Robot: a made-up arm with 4 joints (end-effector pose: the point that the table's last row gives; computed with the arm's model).
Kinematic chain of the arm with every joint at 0, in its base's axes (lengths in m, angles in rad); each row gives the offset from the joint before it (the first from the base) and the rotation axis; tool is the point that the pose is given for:
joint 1: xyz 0 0 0.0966 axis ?
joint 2: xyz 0 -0.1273 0.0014 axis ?
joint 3: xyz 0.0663 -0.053 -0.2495 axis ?
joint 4: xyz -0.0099 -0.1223 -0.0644 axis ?
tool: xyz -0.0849 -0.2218 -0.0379
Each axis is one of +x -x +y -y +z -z.
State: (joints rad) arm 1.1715 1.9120 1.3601 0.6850
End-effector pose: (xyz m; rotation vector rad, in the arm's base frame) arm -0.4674 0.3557 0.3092 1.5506 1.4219 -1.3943
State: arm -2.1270 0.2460 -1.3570 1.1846
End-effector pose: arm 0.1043 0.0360 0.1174 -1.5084 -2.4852 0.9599
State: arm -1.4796 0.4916 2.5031 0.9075
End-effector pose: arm -0.0231 -0.2561 -0.3218 0.9166 1.3661 0.7548
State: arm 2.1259 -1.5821 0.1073 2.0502
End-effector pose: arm -0.2683 0.0410 0.0707 1.6631 -0.8205 1.6612
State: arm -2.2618 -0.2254 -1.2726 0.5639
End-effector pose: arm 0.2254 0.1293 0.1622 -0.7150 -1.9371 1.3233
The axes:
joint 1: -z
joint 2: +y
joint 3: +x
joint 4: -x

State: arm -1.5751 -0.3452 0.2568 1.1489
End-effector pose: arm 0.4508 0.0408 -0.0942 -0.4268 -0.9217 1.2967
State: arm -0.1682 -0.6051 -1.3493 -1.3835
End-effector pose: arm 0.1654 -0.4693 -0.0743 0.0840 -0.6009 0.1734
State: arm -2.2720 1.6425 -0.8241 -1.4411
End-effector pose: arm 0.5909 0.0281 0.1524 -1.3336 1.1771 1.2106
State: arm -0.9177 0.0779 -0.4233 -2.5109
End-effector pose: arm 0.1019 -0.1560 -0.3306 1.8800 0.9824 0.4725
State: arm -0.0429 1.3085 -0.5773 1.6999
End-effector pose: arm -0.0406 -0.2047 0.1143 -1.9073 0.6291 1.4705
